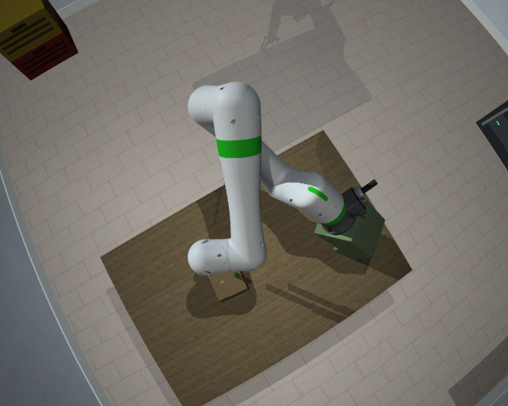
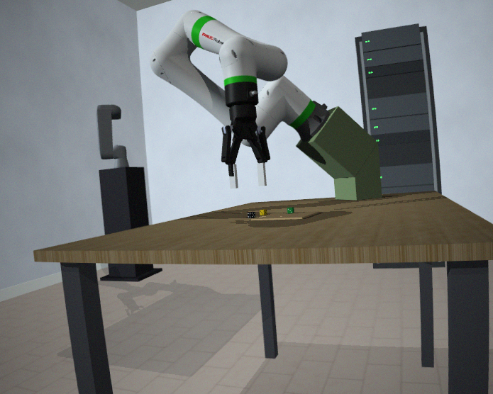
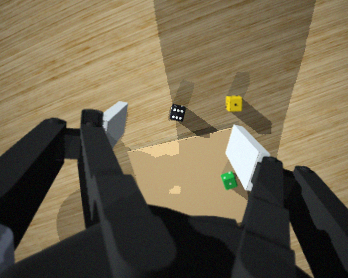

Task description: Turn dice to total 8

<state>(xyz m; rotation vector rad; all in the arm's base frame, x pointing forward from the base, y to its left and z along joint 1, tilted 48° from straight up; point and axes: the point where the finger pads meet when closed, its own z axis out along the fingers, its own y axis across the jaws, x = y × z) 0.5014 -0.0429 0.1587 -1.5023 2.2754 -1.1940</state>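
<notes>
The black die is 10 cm below my hand. Also, from my hand: tan mat 2 cm ahead, 11 cm to the left, 11 cm below; yellow die 6 cm behind, 2 cm to the left, 10 cm below; green die 3 cm behind, 11 cm to the left, 10 cm below.
</notes>
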